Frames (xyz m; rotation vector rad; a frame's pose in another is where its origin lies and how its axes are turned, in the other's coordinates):
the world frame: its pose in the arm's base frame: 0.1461 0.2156 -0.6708 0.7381 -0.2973 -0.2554
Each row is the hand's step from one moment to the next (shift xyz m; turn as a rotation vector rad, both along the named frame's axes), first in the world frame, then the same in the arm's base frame.
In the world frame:
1: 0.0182 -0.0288 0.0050 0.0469 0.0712 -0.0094
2: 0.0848 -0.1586 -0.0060 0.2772 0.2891 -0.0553
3: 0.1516 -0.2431 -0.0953 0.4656 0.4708 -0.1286
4: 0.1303 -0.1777 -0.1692 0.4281 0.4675 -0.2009
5: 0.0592 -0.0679 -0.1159 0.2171 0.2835 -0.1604
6: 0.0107 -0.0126 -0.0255 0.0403 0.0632 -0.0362
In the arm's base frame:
1: 0.0116 -0.0296 -0.0132 0.0556 0.0411 0.0508
2: 0.0612 -0.1373 -0.0990 0.3122 0.1487 0.2095
3: 0.1443 -0.1642 -0.2083 0.5352 0.2613 0.3166
4: 0.1587 -0.0648 -0.2187 0.5256 0.3161 0.2570
5: 0.0874 0.0039 -0.1178 0.2929 0.2296 0.1214
6: 0.0174 0.0033 -0.0247 0.0579 0.0541 0.0253

